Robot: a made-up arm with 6 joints. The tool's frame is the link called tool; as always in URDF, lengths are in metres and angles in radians. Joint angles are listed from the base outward. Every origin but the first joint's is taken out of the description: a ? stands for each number. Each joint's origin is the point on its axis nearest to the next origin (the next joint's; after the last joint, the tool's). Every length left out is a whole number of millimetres.
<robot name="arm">
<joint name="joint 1" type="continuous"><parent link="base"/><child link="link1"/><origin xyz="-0.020 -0.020 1.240" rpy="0.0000 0.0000 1.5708"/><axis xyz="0 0 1"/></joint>
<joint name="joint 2" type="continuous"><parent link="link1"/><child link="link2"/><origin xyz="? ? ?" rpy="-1.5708 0.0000 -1.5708"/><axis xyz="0 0 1"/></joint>
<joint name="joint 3" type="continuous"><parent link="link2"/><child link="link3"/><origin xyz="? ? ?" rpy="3.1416 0.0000 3.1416"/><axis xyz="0 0 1"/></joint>
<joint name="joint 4" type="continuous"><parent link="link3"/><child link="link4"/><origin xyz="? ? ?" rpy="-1.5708 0.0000 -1.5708"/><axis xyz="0 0 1"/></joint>
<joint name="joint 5" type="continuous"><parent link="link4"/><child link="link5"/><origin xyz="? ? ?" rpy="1.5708 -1.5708 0.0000"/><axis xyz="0 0 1"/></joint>
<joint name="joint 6" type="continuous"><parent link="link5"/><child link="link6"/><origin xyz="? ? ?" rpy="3.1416 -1.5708 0.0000"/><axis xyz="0 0 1"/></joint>
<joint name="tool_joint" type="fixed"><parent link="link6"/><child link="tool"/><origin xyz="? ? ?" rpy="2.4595 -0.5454 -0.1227"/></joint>
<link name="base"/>
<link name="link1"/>
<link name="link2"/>
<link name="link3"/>
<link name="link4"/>
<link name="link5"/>
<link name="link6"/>
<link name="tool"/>
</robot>
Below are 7 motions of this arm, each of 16 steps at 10 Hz.
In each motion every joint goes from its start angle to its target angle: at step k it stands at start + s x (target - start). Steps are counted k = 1, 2, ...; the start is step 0. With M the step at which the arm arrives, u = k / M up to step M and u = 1 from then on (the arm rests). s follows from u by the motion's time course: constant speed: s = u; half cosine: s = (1 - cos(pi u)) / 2; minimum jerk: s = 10 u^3 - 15 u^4 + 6 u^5.
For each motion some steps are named. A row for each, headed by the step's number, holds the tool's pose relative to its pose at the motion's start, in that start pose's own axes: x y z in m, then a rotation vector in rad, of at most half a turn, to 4 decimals.
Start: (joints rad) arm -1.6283 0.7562 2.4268 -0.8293 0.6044 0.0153
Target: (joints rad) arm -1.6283 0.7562 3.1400 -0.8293 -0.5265 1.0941
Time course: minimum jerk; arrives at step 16
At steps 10, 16:
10: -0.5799 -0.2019 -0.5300 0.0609 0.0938 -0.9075
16: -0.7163 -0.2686 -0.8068 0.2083 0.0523 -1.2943

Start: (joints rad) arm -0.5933 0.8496 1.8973 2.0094 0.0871 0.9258
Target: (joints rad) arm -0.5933 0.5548 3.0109 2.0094 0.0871 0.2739
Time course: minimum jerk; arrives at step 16
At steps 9, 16:
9: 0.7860 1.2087 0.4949 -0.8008 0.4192 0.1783
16: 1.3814 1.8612 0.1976 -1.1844 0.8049 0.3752

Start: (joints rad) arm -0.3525 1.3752 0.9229 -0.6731 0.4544 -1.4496
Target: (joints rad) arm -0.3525 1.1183 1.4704 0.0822 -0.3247 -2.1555
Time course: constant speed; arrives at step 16
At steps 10, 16:
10: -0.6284 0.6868 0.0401 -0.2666 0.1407 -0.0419
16: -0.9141 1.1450 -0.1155 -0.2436 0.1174 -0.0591

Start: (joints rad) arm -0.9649 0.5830 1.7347 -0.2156 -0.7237 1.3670
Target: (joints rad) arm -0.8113 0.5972 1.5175 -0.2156 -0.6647 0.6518
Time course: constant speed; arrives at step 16
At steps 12, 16:
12: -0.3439 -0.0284 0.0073 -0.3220 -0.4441 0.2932
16: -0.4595 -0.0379 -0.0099 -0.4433 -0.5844 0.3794

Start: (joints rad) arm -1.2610 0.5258 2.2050 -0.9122 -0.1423 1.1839
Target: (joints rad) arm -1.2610 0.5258 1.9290 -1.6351 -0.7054 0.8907
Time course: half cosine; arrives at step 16
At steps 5, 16:
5: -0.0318 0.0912 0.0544 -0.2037 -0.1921 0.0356
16: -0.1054 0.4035 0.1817 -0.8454 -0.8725 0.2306

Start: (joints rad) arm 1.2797 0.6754 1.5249 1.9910 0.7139 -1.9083
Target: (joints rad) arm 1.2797 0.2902 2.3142 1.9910 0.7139 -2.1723
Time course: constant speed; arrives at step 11
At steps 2, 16:
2: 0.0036 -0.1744 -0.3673 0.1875 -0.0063 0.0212
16: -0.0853 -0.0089 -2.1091 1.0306 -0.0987 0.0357

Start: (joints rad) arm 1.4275 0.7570 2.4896 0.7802 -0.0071 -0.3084
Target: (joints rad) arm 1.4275 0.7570 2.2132 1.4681 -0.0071 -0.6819
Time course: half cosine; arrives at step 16
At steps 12, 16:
12: -0.1121 0.3436 0.1595 -0.0379 0.1298 -0.3288
16: -0.1265 0.4075 0.1806 -0.0422 0.1463 -0.3875

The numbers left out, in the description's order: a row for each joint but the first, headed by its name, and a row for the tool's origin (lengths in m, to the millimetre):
joint 2: -0.040 -0.140 0.000
joint 3: -0.020 -0.680 0.000
joint 4: -1.620 -0.100 0.000
joint 5: 0.030 -0.030 0.000
joint 6: -0.080 0.020 0.000
tool: -0.010 -0.030 0.000

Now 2 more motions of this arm.
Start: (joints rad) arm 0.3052 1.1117 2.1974 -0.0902 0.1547 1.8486
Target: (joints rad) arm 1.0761 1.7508 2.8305 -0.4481 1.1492 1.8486
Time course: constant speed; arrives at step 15
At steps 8, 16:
8: 0.1104 -0.3355 -0.5171 -0.4130 0.0827 0.6314
16: 0.4385 -0.5677 -0.8965 -0.9584 0.1391 0.9750

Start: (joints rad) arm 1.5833 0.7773 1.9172 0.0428 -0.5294 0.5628
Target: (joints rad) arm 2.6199 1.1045 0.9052 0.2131 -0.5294 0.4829
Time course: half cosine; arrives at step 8
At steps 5, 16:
5: -1.5326 1.1788 -0.6892 -0.3953 -0.6563 -0.8057
16: -1.6086 1.8664 -1.4846 -0.3541 -0.8766 -1.2736

